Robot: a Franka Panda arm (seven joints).
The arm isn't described. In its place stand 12 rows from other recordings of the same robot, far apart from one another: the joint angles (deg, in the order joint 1, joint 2, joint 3, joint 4, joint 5, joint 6, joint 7), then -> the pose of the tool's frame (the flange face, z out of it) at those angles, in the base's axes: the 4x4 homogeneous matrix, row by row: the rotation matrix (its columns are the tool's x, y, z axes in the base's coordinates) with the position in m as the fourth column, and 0 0 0 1 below.
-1.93 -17.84 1.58 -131.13 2.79 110.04 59.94 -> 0.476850 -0.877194 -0.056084 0.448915; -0.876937 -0.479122 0.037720 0.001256; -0.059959 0.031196 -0.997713 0.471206; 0 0 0 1
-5.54 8.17 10.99 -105.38 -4.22 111.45 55.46 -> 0.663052 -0.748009 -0.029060 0.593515; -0.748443 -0.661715 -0.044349 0.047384; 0.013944 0.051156 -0.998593 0.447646; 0 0 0 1
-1.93 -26.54 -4.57 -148.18 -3.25 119.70 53.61 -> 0.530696 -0.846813 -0.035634 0.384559; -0.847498 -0.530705 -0.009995 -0.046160; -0.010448 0.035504 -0.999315 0.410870; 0 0 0 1
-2.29 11.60 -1.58 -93.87 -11.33 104.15 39.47 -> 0.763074 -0.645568 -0.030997 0.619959; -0.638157 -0.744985 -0.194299 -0.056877; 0.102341 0.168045 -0.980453 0.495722; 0 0 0 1
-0.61 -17.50 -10.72 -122.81 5.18 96.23 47.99 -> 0.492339 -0.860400 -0.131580 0.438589; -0.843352 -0.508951 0.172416 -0.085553; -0.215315 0.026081 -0.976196 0.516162; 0 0 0 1
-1.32 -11.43 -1.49 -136.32 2.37 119.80 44.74 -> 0.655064 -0.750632 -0.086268 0.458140; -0.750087 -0.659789 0.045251 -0.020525; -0.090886 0.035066 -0.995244 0.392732; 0 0 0 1
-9.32 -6.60 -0.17 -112.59 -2.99 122.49 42.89 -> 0.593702 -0.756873 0.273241 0.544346; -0.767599 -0.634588 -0.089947 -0.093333; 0.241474 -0.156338 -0.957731 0.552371; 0 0 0 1
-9.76 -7.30 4.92 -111.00 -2.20 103.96 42.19 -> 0.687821 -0.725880 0.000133 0.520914; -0.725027 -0.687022 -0.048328 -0.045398; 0.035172 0.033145 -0.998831 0.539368; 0 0 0 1
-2.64 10.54 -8.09 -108.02 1.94 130.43 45.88 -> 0.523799 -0.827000 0.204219 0.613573; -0.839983 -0.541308 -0.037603 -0.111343; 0.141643 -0.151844 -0.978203 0.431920; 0 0 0 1
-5.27 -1.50 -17.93 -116.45 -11.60 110.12 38.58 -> 0.543121 -0.827499 -0.142354 0.487294; -0.838823 -0.527188 -0.135824 -0.225183; 0.037347 0.193178 -0.980453 0.450341; 0 0 0 1
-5.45 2.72 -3.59 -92.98 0.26 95.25 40.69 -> 0.646079 -0.763234 -0.007421 0.567884; -0.763239 -0.646110 0.002747 -0.089111; -0.006891 0.003889 -0.999969 0.581046; 0 0 0 1
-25.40 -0.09 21.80 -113.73 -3.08 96.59 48.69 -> 0.599117 -0.744117 -0.295547 0.518342; -0.785253 -0.618159 -0.035444 -0.037726; -0.156320 0.253314 -0.954671 0.442699; 0 0 0 1
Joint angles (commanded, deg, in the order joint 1, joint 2, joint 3, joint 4, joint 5, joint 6, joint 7), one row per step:
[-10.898, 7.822, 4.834, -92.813, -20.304, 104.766, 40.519]
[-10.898, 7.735, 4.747, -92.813, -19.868, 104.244, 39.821]
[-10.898, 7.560, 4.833, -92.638, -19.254, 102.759, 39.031]
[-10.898, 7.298, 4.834, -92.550, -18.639, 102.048, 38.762]
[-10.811, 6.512, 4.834, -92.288, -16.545, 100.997, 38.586]
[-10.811, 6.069, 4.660, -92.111, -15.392, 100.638, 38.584]
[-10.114, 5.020, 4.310, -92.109, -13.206, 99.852, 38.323]
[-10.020, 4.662, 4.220, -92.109, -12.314, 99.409, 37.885]
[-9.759, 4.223, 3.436, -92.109, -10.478, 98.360, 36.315]
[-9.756, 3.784, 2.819, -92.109, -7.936, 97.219, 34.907]
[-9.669, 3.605, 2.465, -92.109, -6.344, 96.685, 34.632]
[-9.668, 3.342, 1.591, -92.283, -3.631, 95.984, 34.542]
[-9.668, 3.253, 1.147, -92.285, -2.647, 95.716, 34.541]
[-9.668, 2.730, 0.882, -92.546, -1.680, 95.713, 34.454]
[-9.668, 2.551, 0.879, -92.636, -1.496, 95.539, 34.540]
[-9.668, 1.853, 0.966, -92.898, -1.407, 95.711, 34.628]
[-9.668, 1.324, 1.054, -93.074, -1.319, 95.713, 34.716]
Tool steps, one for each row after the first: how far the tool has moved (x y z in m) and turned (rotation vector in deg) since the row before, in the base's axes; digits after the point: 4 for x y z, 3 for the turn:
[-0.0014, -0.0005, -0.0001, 0.387, 0.594, 0.322]
[-0.0029, 0.0011, 0.0008, 0.597, 1.248, 0.248]
[-0.0021, 0.0008, 0.0022, 0.571, 0.351, -0.071]
[-0.0043, 0.0041, 0.0080, 1.932, -0.191, -0.389]
[-0.0023, 0.0002, 0.0051, 1.036, -0.381, -0.437]
[-0.0049, 0.0076, 0.0089, 1.979, -0.427, 0.125]
[-0.0022, 0.0016, 0.0027, 0.831, 0.086, 0.230]
[-0.0042, -0.0020, 0.0023, 1.728, 0.716, 0.610]
[-0.0044, -0.0017, 0.0020, 2.487, 0.627, 0.330]
[-0.0018, 0.0002, 0.0007, 1.576, 0.193, -0.219]
[-0.0033, -0.0037, -0.0003, 2.689, 0.264, -1.108]
[-0.0013, -0.0026, 0.0004, 0.966, 0.042, -0.552]
[-0.0027, -0.0005, 0.0030, 0.890, -0.394, -0.269]
[-0.0011, 0.0005, 0.0008, 0.191, 0.054, -0.110]
[-0.0029, 0.0015, 0.0051, -0.012, -0.615, -0.004]
[-0.0024, 0.0014, 0.0038, 0.028, -0.365, -0.007]

